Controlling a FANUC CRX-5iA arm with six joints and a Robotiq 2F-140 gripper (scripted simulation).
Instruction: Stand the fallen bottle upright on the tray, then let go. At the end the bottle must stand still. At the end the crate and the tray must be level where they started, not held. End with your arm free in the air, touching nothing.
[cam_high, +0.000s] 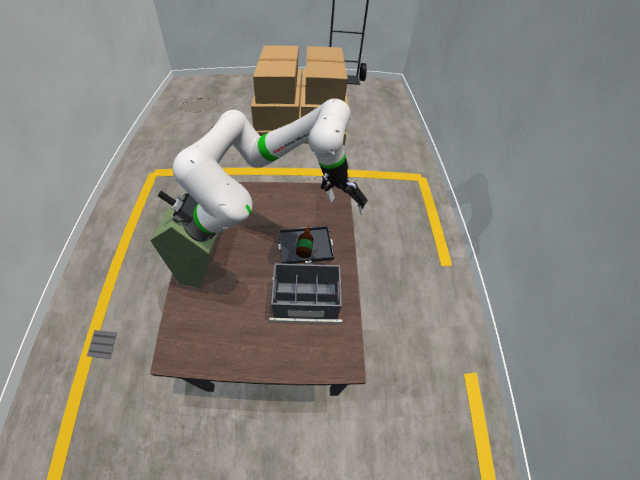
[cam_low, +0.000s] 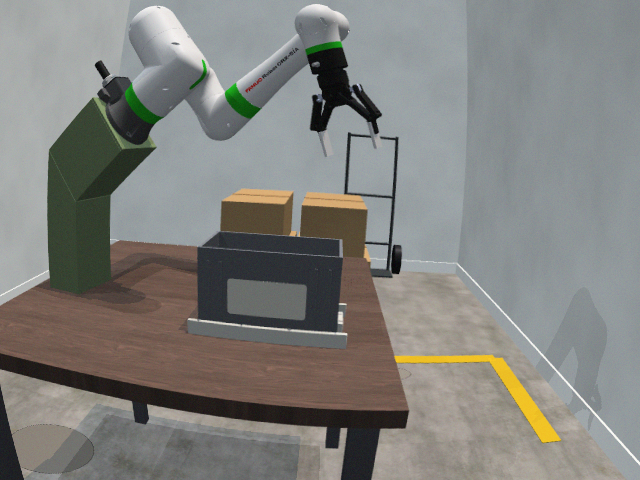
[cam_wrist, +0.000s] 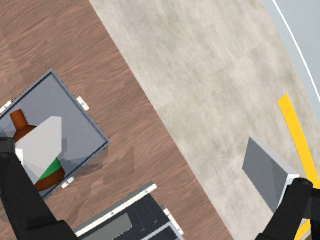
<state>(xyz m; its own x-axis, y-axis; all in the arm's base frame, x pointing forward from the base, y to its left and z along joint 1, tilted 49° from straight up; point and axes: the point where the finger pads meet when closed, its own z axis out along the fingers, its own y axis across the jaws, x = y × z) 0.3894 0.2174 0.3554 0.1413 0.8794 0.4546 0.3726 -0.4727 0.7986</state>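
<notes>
Now: hand 330 mm above the brown bottle, 160 mm past it and 30 mm to the right of it. From my hand the other things lie so: grey tray 360 mm below, 160 mm behind, 30 mm to the left; then dark grey crate 290 mm below, 270 mm to the right, 130 mm behind.
</notes>
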